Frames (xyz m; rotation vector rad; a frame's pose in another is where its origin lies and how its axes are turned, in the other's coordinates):
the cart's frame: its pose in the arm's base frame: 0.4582 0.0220 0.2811 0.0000 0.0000 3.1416
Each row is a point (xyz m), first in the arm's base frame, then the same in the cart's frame.
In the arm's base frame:
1: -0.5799 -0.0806 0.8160
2: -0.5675 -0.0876 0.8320
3: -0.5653 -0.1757 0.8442
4: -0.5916 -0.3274 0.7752
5: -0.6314 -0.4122 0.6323
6: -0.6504 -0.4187 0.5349
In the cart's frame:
1: 1.0381 0.1026 0.5349
2: 1.0257 0.1096 0.5509
3: 1.0235 0.1977 0.5631
4: 1.0498 0.3494 0.4941
5: 1.0896 0.4342 0.3512
6: 1.1086 0.4407 0.2538

